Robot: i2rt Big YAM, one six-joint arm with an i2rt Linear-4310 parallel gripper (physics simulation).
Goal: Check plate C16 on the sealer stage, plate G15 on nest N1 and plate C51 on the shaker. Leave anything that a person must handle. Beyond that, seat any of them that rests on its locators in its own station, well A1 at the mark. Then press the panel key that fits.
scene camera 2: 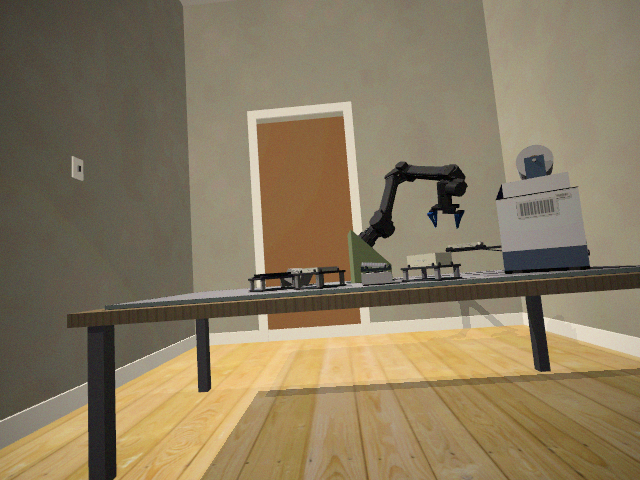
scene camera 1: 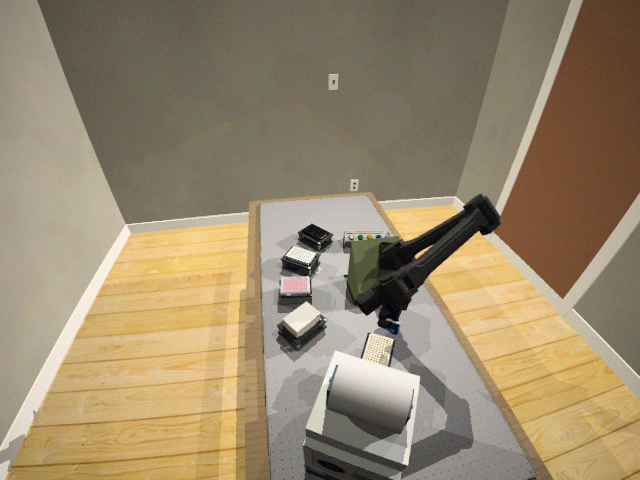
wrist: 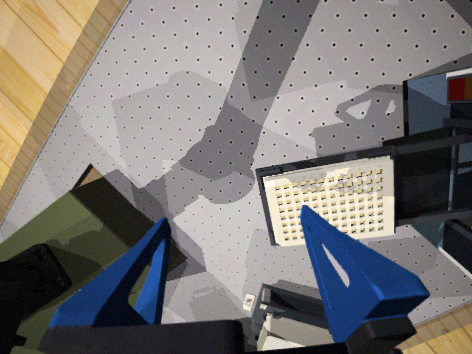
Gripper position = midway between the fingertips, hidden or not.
My gripper point(wrist: 234, 217) is open, holding nothing. Also in view: a cream well plate point(scene camera 1: 378, 348).
The cream well plate also shows in the wrist view point(wrist: 357, 197).
